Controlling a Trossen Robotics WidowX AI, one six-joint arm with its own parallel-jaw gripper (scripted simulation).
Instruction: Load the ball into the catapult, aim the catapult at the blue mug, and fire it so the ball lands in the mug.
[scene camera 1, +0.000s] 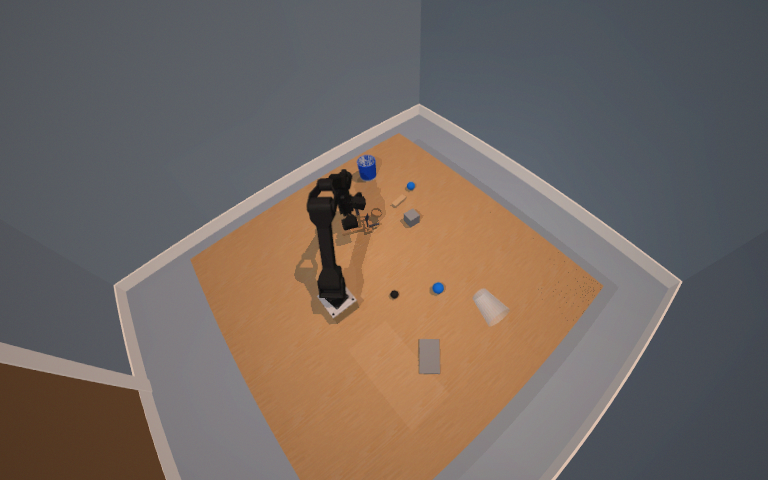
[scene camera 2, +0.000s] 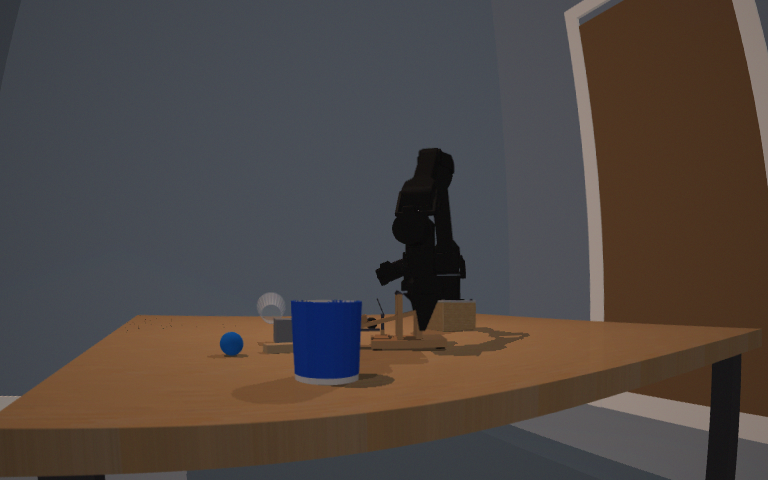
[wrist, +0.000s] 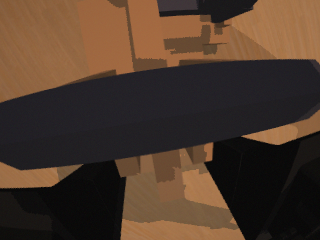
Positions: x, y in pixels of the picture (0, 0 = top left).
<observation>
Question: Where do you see a wooden catapult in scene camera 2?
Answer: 381, 341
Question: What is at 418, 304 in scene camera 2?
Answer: My gripper.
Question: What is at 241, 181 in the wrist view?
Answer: My gripper.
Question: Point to a flat grey slab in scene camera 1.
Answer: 429, 348
</observation>
